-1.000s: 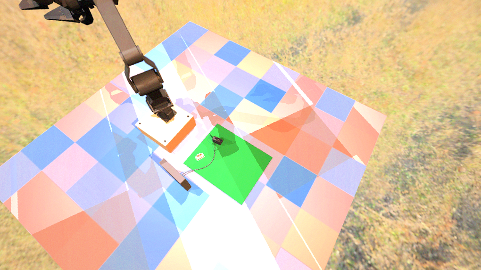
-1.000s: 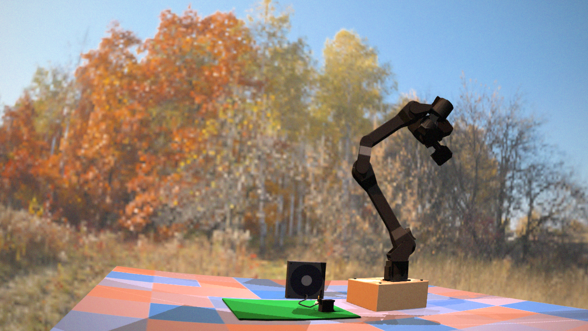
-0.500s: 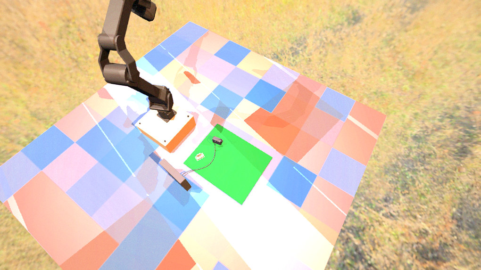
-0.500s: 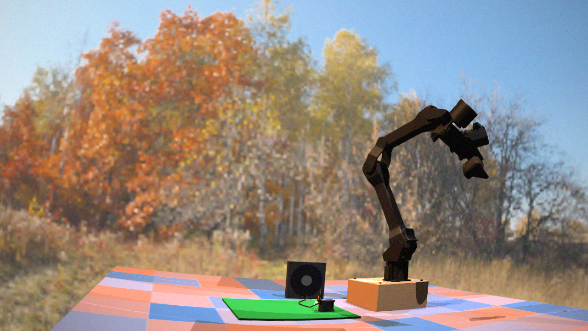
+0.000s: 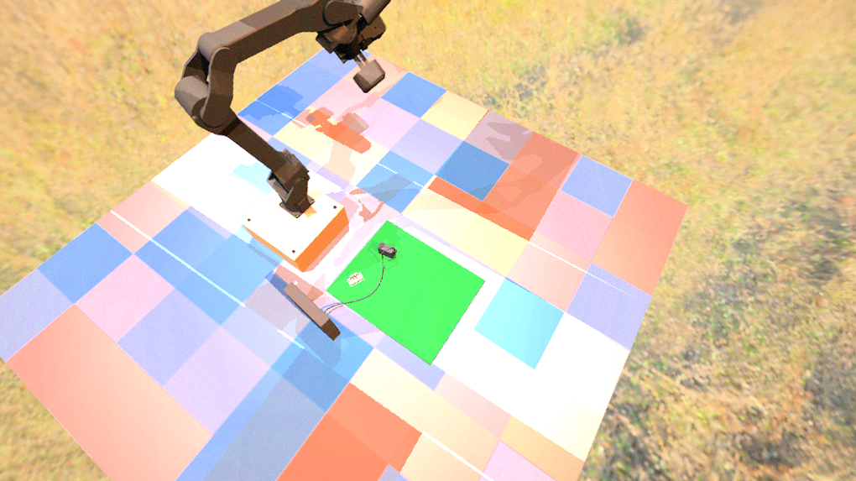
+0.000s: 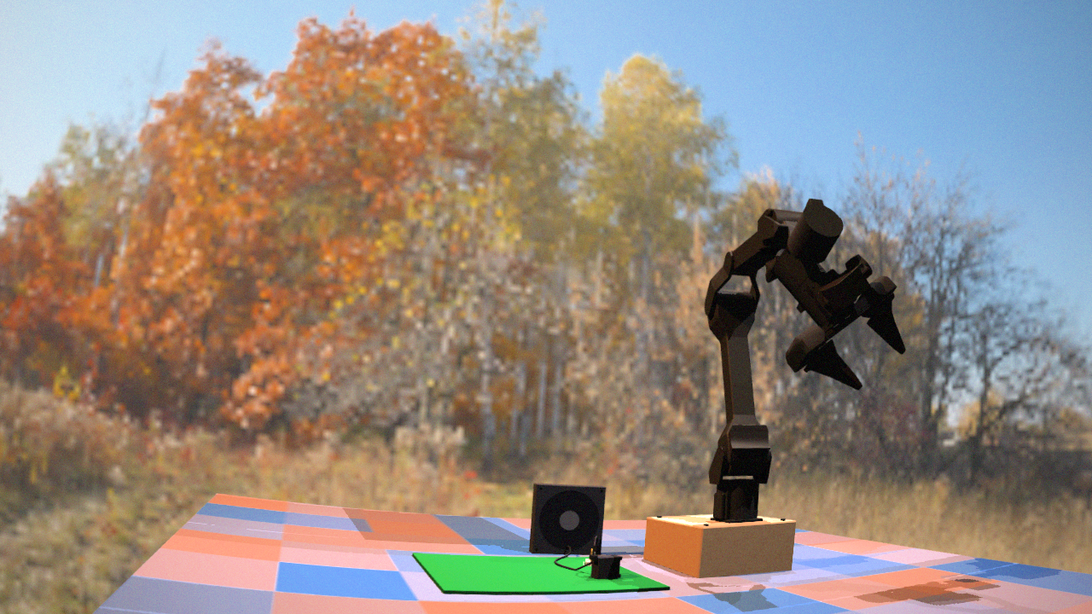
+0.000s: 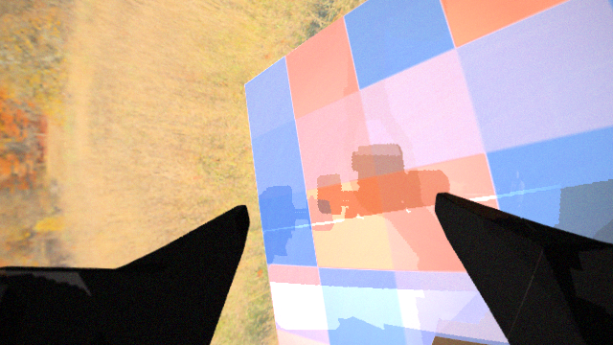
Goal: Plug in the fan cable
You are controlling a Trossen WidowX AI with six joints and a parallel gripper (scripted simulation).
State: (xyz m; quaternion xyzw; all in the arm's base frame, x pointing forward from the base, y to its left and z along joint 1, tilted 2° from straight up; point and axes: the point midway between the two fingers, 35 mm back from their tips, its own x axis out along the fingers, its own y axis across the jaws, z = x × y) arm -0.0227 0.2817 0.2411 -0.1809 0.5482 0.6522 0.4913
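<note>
Now: the dark plug 27 cm ahead of my gripper tip, 24 cm to the right of it and 28 cm below it. The rest, counted from my gripper tip: four-pin header: 26 cm ahead, 34 cm to the right, 30 cm below; then black fan: 26 cm ahead, 46 cm to the right, 24 cm below; then green board: 37 cm ahead, 28 cm to the right, 31 cm below.
</note>
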